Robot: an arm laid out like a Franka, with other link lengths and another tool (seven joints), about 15 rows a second.
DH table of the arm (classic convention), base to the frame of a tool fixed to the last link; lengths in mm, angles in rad. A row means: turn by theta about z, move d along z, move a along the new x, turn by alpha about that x. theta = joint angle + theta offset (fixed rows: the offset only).
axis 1: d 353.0  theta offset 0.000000  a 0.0  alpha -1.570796
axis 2: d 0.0  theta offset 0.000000  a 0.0  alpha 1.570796
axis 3: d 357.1  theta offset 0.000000  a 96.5  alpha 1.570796
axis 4: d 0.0  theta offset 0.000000  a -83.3  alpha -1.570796
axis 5: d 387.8  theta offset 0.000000  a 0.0  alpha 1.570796
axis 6: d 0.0  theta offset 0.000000  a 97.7  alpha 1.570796
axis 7: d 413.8  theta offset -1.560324  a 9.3  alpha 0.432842
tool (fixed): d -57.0  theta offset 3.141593  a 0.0  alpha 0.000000
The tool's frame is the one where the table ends.
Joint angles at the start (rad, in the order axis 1, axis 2, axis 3, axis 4, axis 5, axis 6, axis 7):
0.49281 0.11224 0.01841 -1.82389 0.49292 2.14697 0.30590
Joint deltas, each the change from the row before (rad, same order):
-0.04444 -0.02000 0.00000 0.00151 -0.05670 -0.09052 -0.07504
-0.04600 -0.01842 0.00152 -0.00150 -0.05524 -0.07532 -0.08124
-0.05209 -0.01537 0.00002 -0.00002 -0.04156 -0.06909 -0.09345
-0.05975 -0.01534 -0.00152 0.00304 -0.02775 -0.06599 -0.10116
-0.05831 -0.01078 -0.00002 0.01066 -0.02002 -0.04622 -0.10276
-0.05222 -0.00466 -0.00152 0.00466 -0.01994 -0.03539 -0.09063
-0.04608 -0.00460 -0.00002 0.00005 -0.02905 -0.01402 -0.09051
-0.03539 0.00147 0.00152 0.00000 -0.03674 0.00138 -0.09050
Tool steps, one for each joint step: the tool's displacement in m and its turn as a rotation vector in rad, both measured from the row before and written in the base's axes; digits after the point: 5 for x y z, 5 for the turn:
-0.00789 -0.03935 -0.00416 -0.06267 0.00085 0.08084
-0.00572 -0.04089 -0.00398 -0.05822 -0.00237 0.07707
-0.00382 -0.04228 -0.00221 -0.04320 0.00195 0.07215
-0.00273 -0.04339 0.00185 -0.02573 0.00487 0.06350
0.00266 -0.03778 0.00613 -0.01126 -0.01048 0.05884
0.00080 -0.03567 0.00049 -0.01230 -0.00282 0.04813
0.00350 -0.03417 -0.00067 -0.01862 -0.01724 0.05225
0.00529 -0.02980 -0.00350 -0.02611 -0.02341 0.06329

